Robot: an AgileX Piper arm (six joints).
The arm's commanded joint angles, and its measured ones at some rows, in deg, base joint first. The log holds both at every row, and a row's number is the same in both.
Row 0, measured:
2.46, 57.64, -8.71, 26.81, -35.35, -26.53
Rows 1 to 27, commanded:
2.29, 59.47, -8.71, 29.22, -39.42, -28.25
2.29, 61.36, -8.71, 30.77, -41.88, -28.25
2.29, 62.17, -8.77, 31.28, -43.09, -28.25
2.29, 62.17, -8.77, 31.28, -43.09, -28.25
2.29, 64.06, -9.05, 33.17, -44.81, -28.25
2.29, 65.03, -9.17, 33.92, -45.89, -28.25
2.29, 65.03, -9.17, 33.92, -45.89, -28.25
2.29, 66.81, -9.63, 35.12, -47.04, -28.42
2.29, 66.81, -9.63, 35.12, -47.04, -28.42
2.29, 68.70, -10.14, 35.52, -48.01, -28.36
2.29, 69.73, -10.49, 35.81, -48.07, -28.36
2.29, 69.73, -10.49, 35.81, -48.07, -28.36
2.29, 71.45, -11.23, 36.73, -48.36, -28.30
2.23, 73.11, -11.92, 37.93, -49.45, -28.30
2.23, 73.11, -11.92, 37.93, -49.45, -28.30
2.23, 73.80, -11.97, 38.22, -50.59, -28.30
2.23, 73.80, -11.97, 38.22, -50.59, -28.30
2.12, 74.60, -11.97, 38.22, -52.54, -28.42
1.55, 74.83, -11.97, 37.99, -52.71, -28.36
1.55, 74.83, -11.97, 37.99, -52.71, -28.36
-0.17, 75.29, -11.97, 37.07, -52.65, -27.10
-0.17, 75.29, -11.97, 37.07, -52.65, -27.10
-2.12, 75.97, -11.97, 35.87, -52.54, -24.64
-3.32, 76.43, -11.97, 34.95, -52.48, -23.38
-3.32, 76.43, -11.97, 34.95, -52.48, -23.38
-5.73, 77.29, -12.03, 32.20, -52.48, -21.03
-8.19, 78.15, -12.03, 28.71, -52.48, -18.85
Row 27, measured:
-5.16, 77.29, -11.46, 32.72, -51.34, -22.23
